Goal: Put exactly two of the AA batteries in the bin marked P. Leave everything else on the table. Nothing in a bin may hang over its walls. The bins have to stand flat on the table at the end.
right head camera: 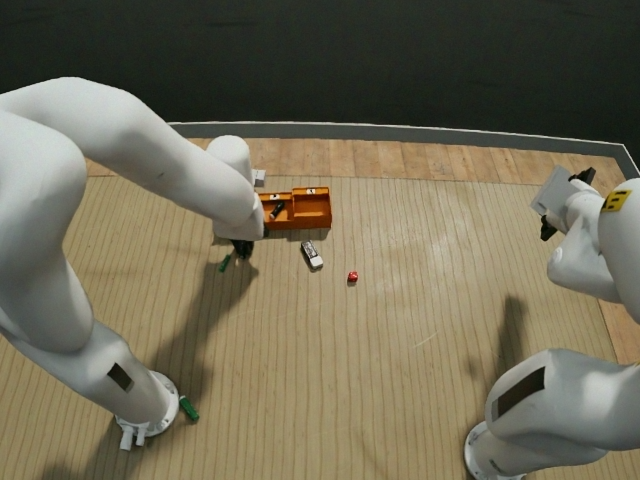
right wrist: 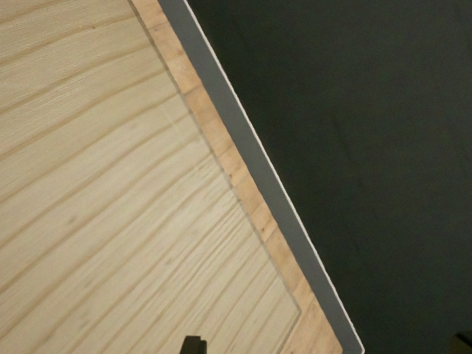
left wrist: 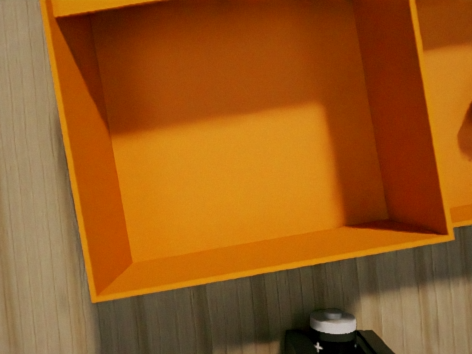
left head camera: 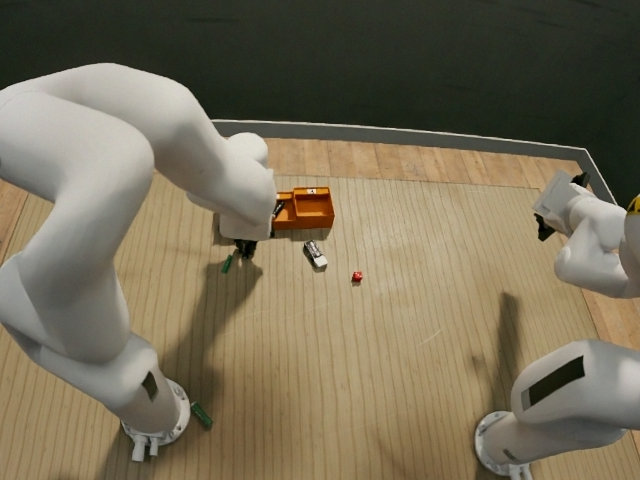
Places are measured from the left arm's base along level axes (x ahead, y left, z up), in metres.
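Pixels of known places: left gripper, fingertip midpoint: (right head camera: 244,248) (left head camera: 246,248); left arm's base at its link origin: (right head camera: 147,404) (left head camera: 155,411); right arm's base at its link origin: (right head camera: 495,453) (left head camera: 503,443).
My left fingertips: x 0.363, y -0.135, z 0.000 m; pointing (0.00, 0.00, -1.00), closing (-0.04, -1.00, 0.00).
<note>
Ahead of a thing's pixels: the offset from my left fingertips to its top centre. "spot": to the spot under its first point.
My left gripper (left head camera: 246,254) (right head camera: 242,254) (left wrist: 332,346) is shut on a black AA battery @(spot: 0.013 m up, 0.022 m ahead, 0.000 m left) (left wrist: 333,322), whose white plus end shows between the fingers, low over the table in front of the bins. The middle orange bin, P @(0.046 m up, 0.098 m ahead, 0.056 m right) (left head camera: 283,225) (right head camera: 281,225) (left wrist: 462,215), has another black AA battery @(0.021 m up, 0.102 m ahead, 0.060 m right) (left head camera: 278,207) (right head camera: 277,209) lying slanted inside. The left bin @(spot: 0.037 m up, 0.058 m ahead, 0.064 m left) (left wrist: 95,215) is empty in the left wrist view; my left arm hides it in the head views. My right gripper (left head camera: 561,205) (right head camera: 565,203) (right wrist: 327,345) is open and empty, high at the far right.
The right orange bin @(spot: 0.007 m up, 0.123 m ahead, 0.146 m right) (left head camera: 314,207) (right head camera: 311,207) is empty. A small green battery @(0.010 m up, 0.044 m back, 0.036 m left) (left head camera: 226,264) (right head camera: 224,262) lies left of my left gripper, and a larger green one @(0.014 m up, 0.361 m back, 0.051 m left) (left head camera: 201,414) (right head camera: 189,408) beside the left arm's base. A silver-white stick @(0.013 m up, 0.006 m back, 0.149 m right) (left head camera: 315,254) (right head camera: 311,254) and red die @(0.016 m up, 0.056 m back, 0.239 m right) (left head camera: 357,276) (right head camera: 352,276) lie in front.
</note>
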